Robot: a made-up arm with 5 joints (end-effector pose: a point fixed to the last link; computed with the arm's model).
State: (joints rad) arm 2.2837 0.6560 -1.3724 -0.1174 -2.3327
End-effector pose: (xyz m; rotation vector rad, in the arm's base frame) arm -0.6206 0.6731 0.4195 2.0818 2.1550 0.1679
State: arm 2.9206 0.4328 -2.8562 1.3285 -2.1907
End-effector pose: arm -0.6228 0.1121 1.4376 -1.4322 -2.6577 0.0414
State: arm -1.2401 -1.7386 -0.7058 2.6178 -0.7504
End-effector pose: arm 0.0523 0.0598 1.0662 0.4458 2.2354 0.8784
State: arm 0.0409 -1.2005 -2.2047 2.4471 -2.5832
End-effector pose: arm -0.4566 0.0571 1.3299 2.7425 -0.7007 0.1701
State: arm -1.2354 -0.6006 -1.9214 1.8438 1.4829
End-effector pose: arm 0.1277 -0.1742 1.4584 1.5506 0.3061 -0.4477
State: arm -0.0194 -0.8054 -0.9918 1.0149 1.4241
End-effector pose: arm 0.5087 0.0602 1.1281 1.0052 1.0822 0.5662
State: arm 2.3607 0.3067 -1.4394 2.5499 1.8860
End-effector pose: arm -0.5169 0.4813 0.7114 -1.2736 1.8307 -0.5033
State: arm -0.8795 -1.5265 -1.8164 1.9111 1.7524
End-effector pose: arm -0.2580 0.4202 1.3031 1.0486 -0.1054 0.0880
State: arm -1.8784 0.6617 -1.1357 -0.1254 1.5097
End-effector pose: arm -0.1852 -0.7418 0.2801 1.7159 -0.2213 -0.9458
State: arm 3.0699 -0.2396 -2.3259 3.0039 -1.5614
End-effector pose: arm -0.2040 -0.0139 1.4273 1.3090 1.2518 0.3143
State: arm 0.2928 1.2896 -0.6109 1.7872 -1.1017
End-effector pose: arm -0.0374 0.0646 0.1140 -0.4654 -0.7407 -1.2173
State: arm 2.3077 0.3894 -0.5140 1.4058 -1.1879
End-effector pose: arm -0.2505 0.2329 0.2145 1.2888 -0.1635 0.1059
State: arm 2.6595 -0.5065 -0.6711 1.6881 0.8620
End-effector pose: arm -0.4743 0.2254 0.7101 2.4402 -1.6343 -0.6648
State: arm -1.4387 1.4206 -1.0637 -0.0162 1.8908
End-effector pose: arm 0.0930 -0.2490 -0.1675 2.6091 0.1792 -0.9913
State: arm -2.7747 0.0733 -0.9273 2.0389 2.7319
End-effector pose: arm -0.5122 -0.2288 0.5562 -1.2503 1.1211 0.7170
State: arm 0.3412 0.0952 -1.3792 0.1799 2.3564
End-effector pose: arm 0.8122 0.3592 0.8925 1.6905 0.5796 0.9158
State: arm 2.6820 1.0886 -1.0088 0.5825 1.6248
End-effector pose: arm -0.3744 0.1632 -0.0481 -1.7579 2.0049 0.4997
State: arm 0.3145 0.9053 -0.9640 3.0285 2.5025
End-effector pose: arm 0.4082 0.2039 0.2533 0.4967 -1.2364 2.4298
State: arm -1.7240 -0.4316 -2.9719 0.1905 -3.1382
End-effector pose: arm 0.1245 0.4358 1.6150 -0.2088 -0.9684 1.1669
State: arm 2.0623 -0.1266 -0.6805 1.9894 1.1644
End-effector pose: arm -0.2650 0.4409 0.5383 -1.6699 2.4613 -0.3546
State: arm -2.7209 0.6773 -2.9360 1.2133 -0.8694
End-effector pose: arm -0.6879 -0.3450 1.3202 1.2403 1.9517 -1.1994
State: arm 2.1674 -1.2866 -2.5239 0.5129 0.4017
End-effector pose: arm 0.4580 -0.7198 1.2695 0.6431 -1.2091 2.0455
